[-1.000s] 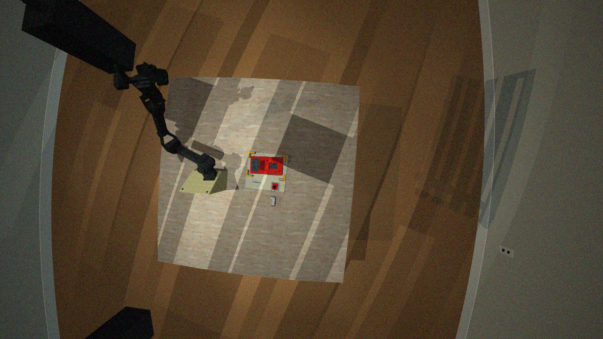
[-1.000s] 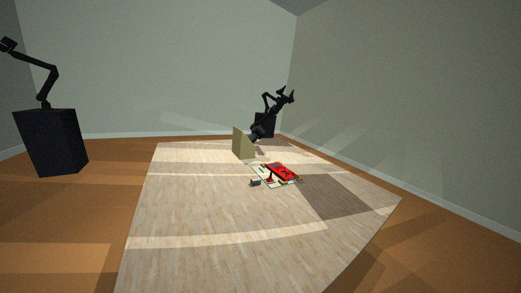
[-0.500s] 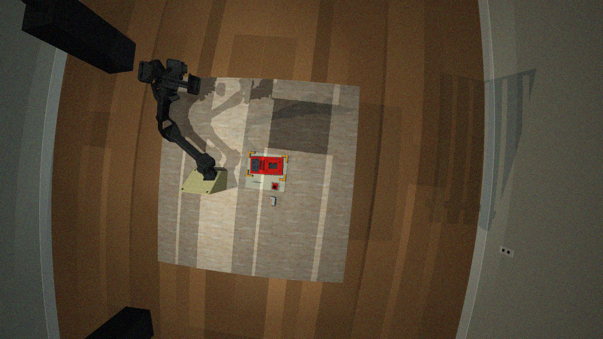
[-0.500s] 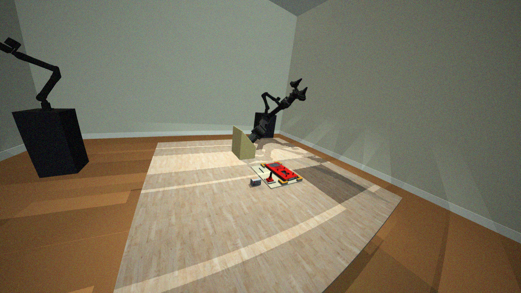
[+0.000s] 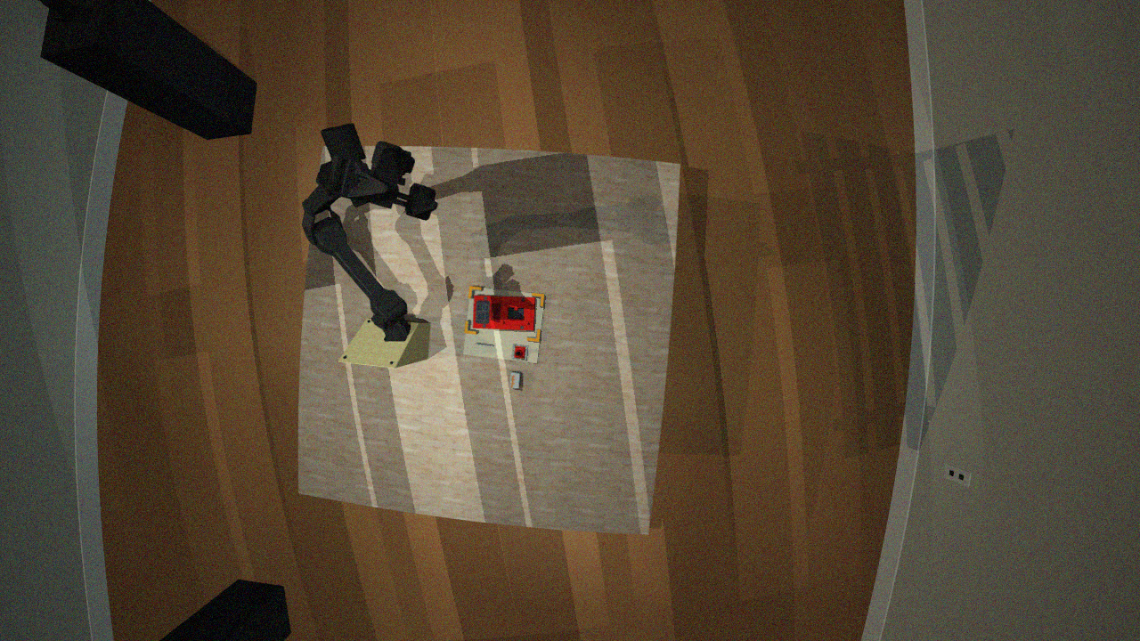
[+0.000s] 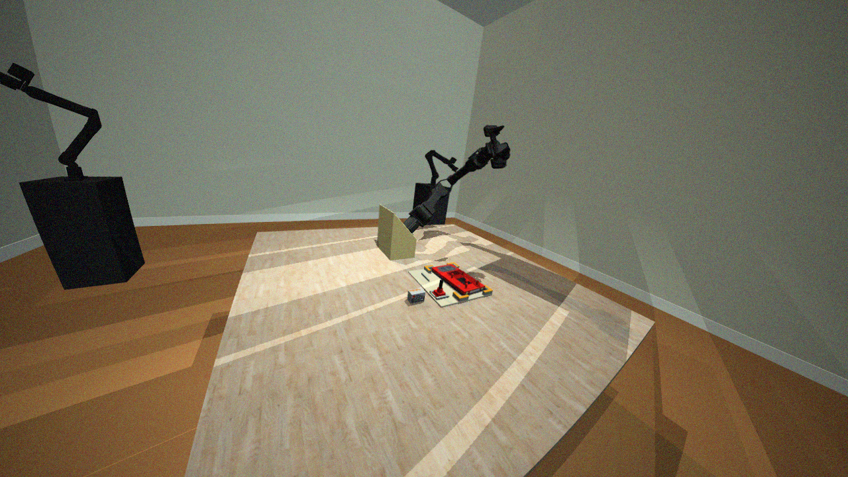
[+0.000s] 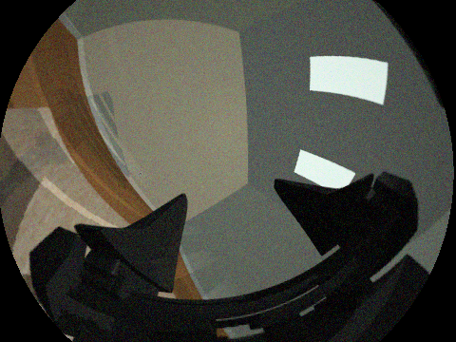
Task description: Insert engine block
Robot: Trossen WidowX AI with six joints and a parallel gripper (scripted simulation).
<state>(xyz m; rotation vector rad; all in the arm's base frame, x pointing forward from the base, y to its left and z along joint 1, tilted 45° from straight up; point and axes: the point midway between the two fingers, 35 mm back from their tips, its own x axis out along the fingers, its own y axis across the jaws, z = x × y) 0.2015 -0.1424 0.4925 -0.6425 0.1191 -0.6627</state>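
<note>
Right now my gripper tip is 560 mm above the engine block, 390 mm to the left of it and 70 mm short of it.
</note>
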